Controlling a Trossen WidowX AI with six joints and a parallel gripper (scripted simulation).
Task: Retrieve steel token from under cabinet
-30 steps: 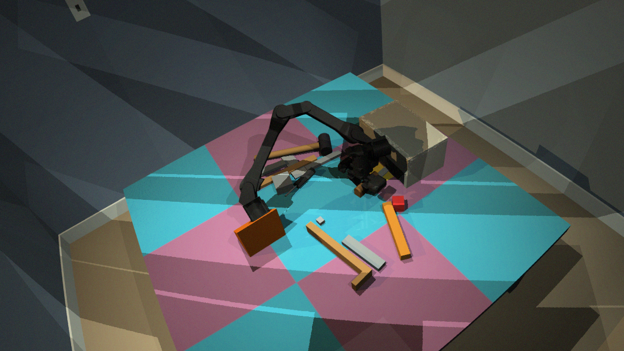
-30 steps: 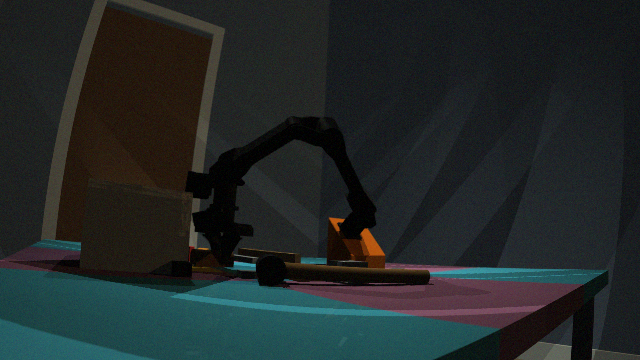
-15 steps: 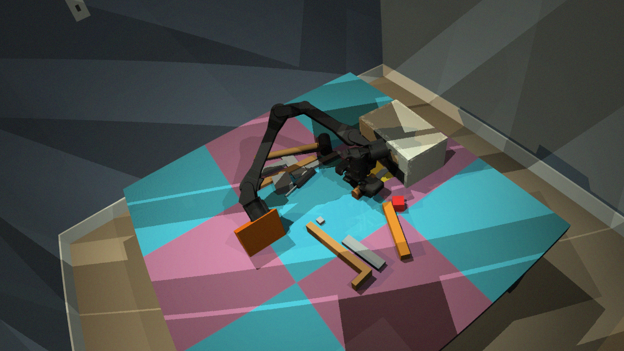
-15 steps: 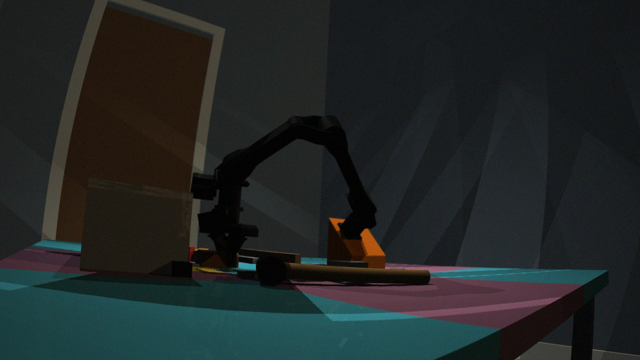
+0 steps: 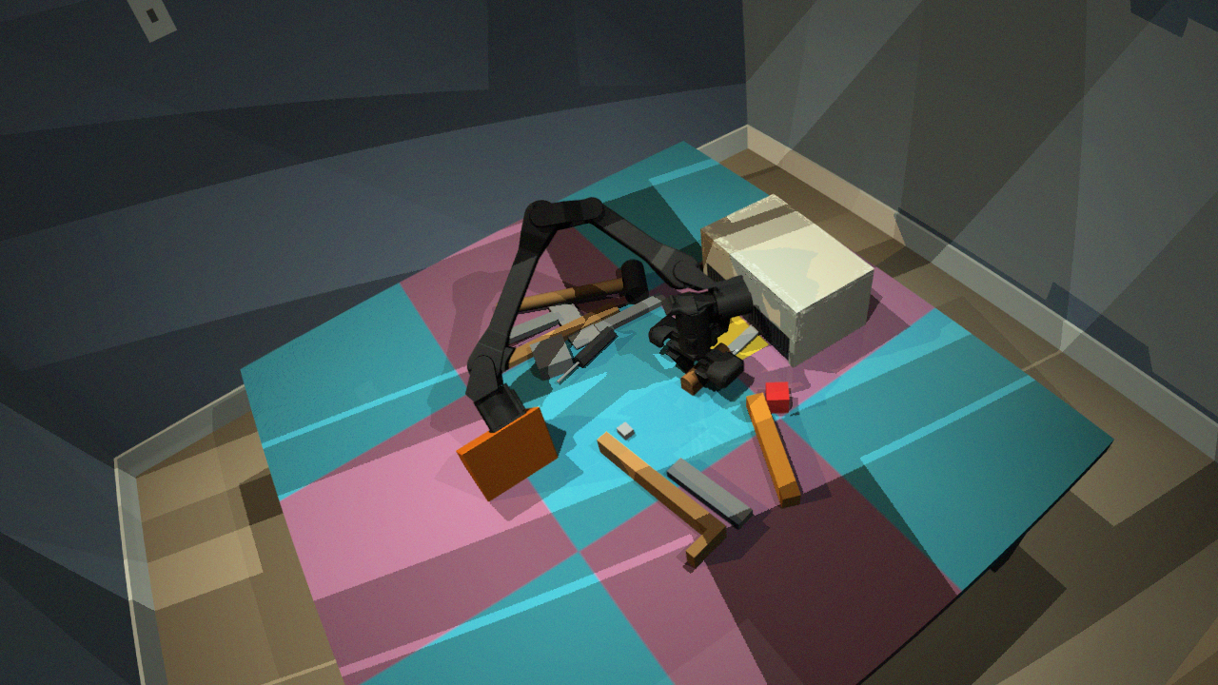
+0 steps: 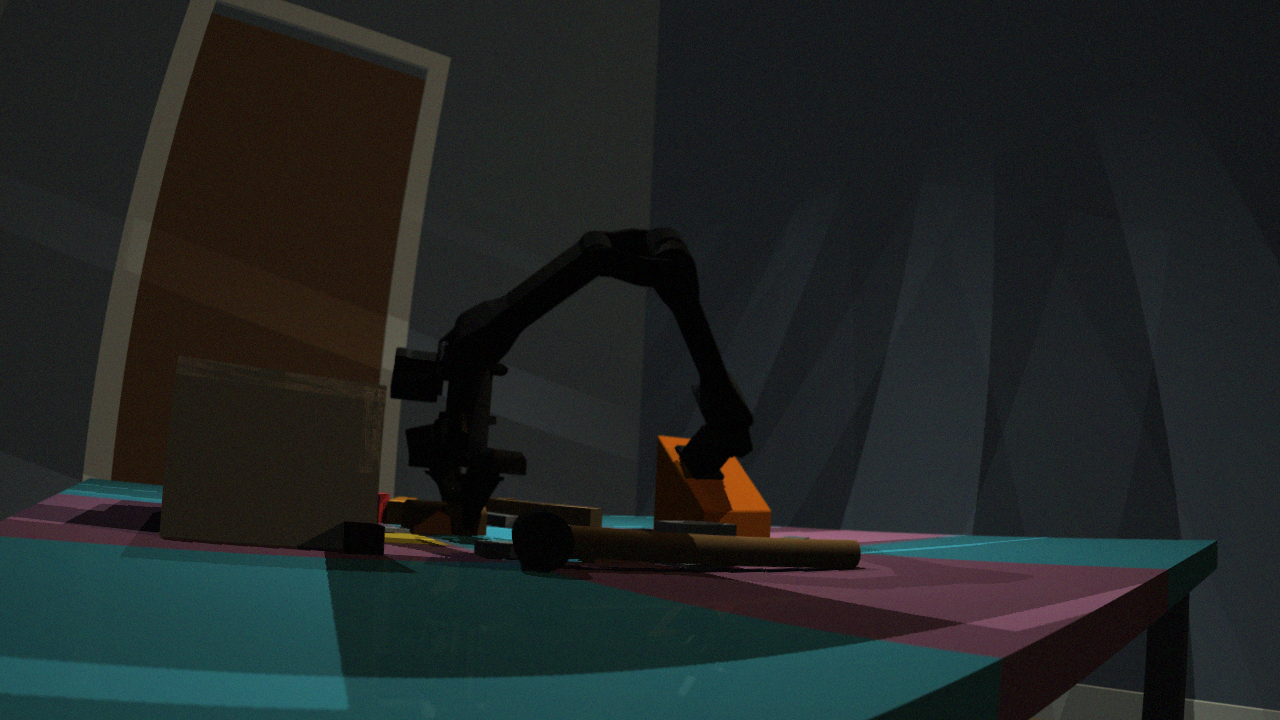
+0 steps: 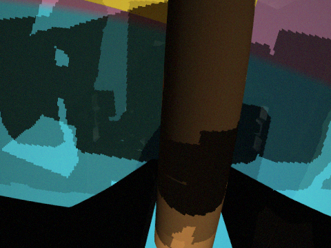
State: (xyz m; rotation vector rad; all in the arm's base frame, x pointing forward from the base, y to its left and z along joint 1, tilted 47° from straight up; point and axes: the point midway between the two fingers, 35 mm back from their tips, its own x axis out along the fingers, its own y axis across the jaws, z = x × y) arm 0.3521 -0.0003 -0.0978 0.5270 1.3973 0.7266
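Right now the small grey cube is 170 mm behind my gripper tip. Round my gripper tip: orange bar (10 mm behind, 210 mm to the right, 10 mm above); then screwdriver (140 mm behind, 190 mm to the left); then red cube (70 mm ahead, 140 mm to the right, 10 mm above).
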